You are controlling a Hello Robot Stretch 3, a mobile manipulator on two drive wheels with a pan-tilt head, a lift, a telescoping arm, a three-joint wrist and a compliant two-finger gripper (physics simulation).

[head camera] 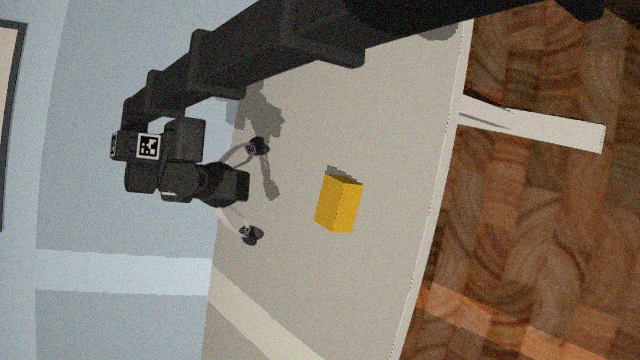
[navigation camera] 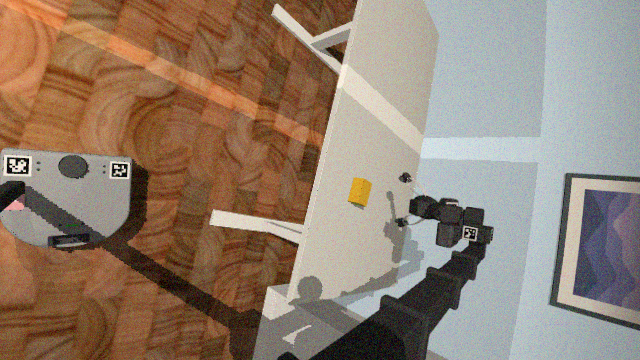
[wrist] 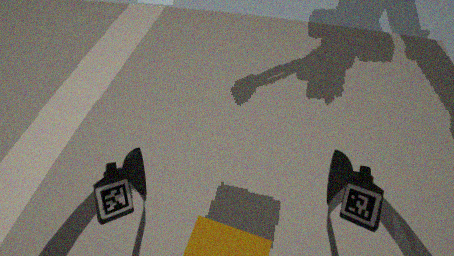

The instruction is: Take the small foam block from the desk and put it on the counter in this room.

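Pixels of known places: gripper, between the fingertips: (head camera: 258, 191) (navigation camera: 400, 199) (wrist: 235, 168); robot's base, origin of its link: (navigation camera: 73, 165).
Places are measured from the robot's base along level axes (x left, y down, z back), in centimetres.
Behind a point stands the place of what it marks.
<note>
The yellow foam block (head camera: 338, 204) {x -74.4, y -76.5, z 0.7 cm} (navigation camera: 359, 192) {x -74.2, y -76.1, z 0.9 cm} (wrist: 227, 240) {x -78.9, y -76.5, z 1.1 cm} stands on the pale desk (head camera: 380, 125) {x -69.7, y -72.0, z 14.9 cm} (navigation camera: 385, 75) {x -92.6, y -72.0, z -47.9 cm} (wrist: 180, 120) {x -98.6, y -72.0, z -8.2 cm}. In the wrist view it is cut off by the bottom edge, between the lines of the two fingers. My gripper (head camera: 254, 191) {x -83.0, y -87.7, z 2.0 cm} (navigation camera: 403, 200) {x -83.0, y -87.7, z 2.0 cm} (wrist: 235, 168) {x -83.0, y -87.7, z 2.0 cm} is open and empty, its fingers wide apart. It hangs above the wall side of the desk, apart from the block. The counter cannot be made out in these views.
A white desk leg (head camera: 555, 131) (navigation camera: 245, 221) reaches over the wooden floor (head camera: 505, 210) {x -89.6, y 0.0, z 2.6 cm} (navigation camera: 200, 165) {x -48.1, y -0.1, z -3.2 cm}. A pale blue wall (head camera: 115, 210) {x -141.2, y -102.3, z -5.4 cm} (navigation camera: 480, 100) {x -149.8, y -98.4, z -50.4 cm} rises behind the desk. A framed picture (navigation camera: 607, 250) {x -135.0, y -150.7, z 14.8 cm} hangs there. The robot's base (navigation camera: 95, 200) {x -6.3, y -16.0, z 10.8 cm} shows at the left of the navigation view.
</note>
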